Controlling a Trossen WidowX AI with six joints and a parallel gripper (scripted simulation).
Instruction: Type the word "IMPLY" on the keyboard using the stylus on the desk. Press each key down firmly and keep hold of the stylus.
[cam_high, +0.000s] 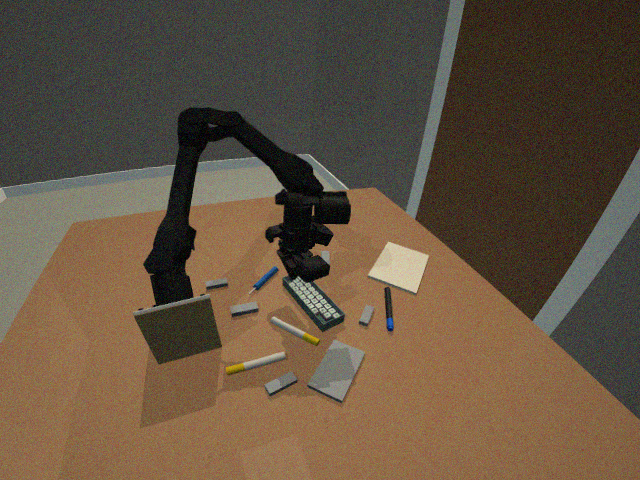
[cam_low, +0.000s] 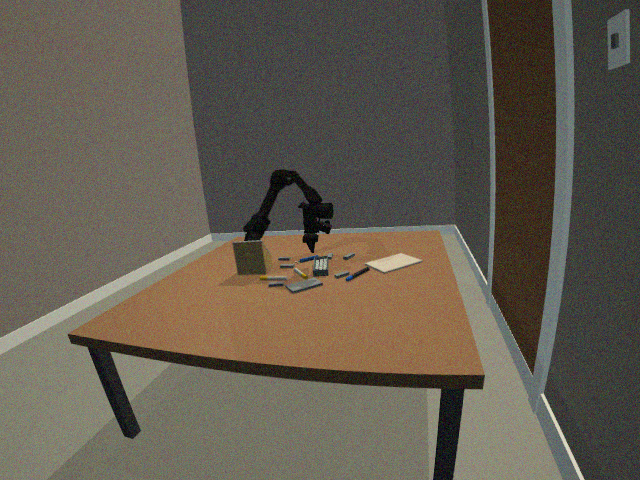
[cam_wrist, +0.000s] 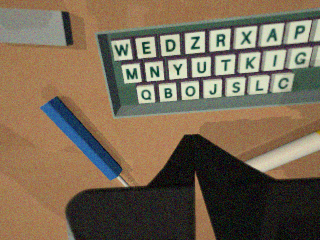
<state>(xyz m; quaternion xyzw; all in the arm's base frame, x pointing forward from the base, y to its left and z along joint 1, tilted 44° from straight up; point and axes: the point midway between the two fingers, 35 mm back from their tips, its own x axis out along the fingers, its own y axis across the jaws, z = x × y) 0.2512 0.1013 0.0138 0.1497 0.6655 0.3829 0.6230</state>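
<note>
Right now the blue stylus is 8 cm behind my gripper tip, 6 cm to the left of it and 6 cm below it. The rest, counted from my gripper tip: grey slab (22 cm to the right, 6 cm below, 4 cm ahead); white stylus tip (10 cm behind, 6 cm below, 4 cm to the left); cream pad (35 cm ahead, 6 cm below, 5 cm to the left).
</note>
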